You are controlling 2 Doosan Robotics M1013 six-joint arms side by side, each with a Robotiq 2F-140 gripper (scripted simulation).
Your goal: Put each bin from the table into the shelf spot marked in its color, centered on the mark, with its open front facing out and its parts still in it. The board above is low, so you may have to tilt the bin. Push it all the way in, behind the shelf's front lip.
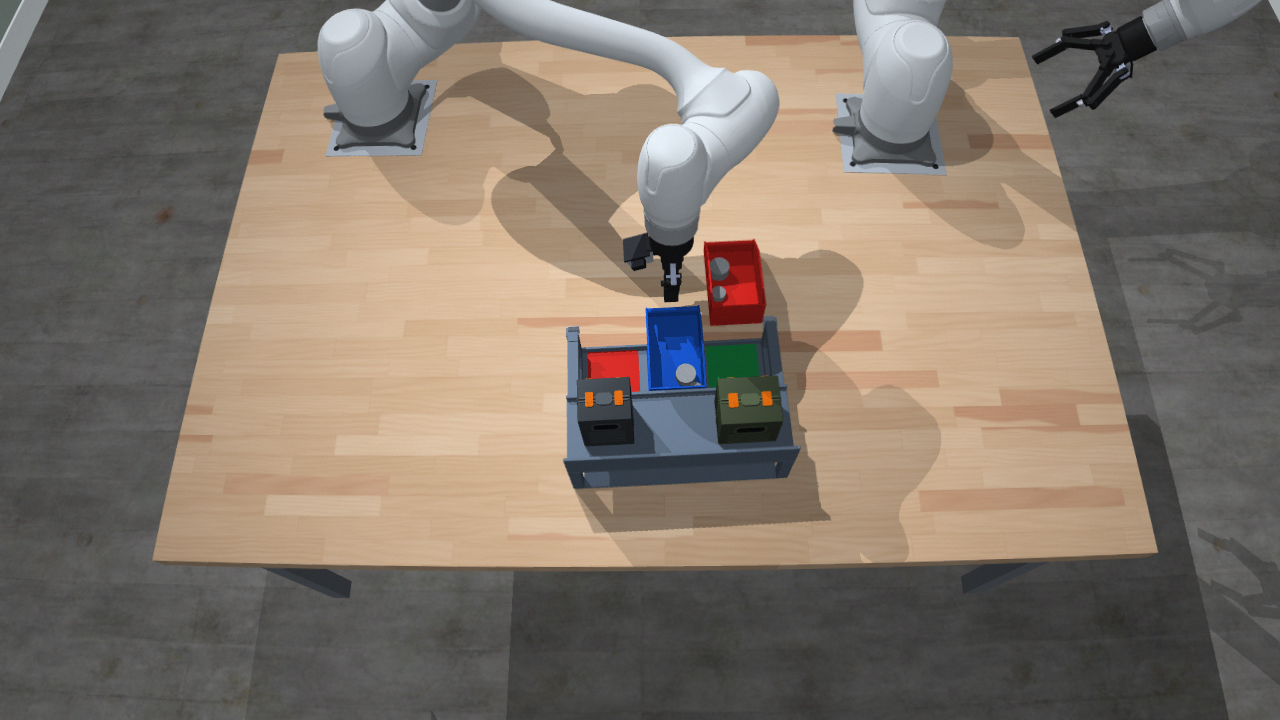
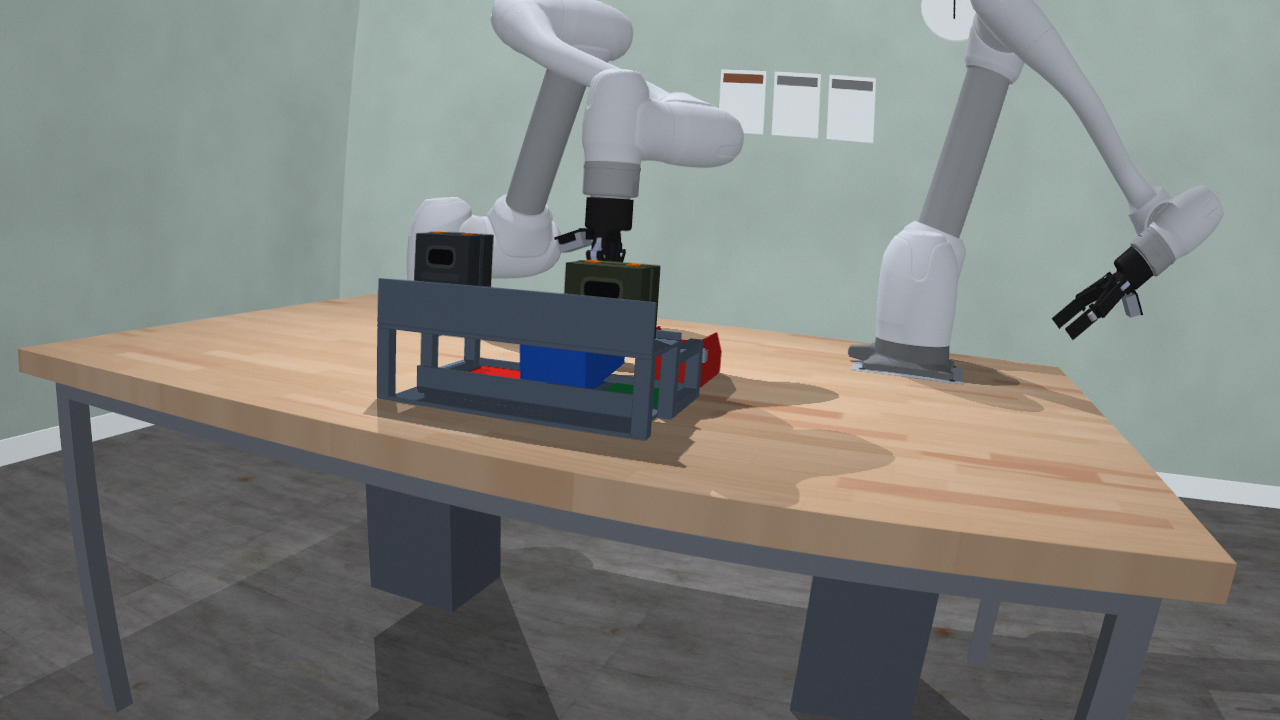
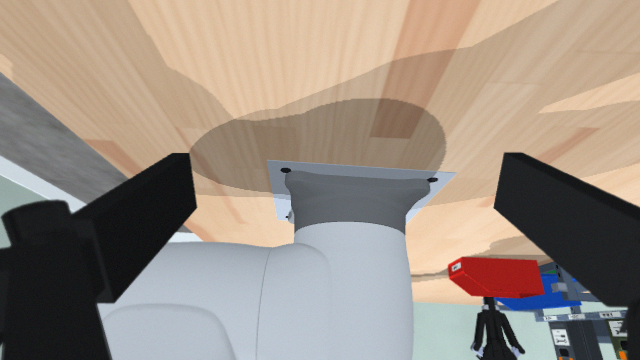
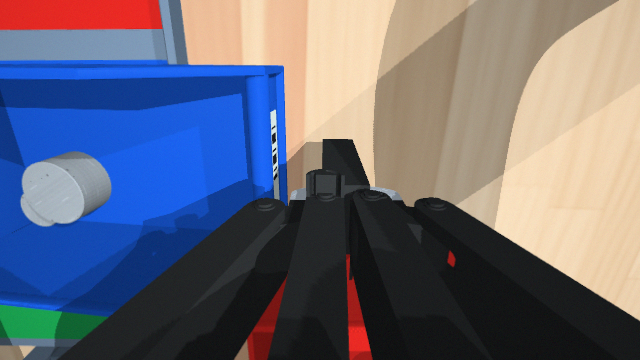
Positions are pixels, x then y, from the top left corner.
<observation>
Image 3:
my left gripper: 344,181
red bin: 507,278
blue bin: 554,300
</observation>
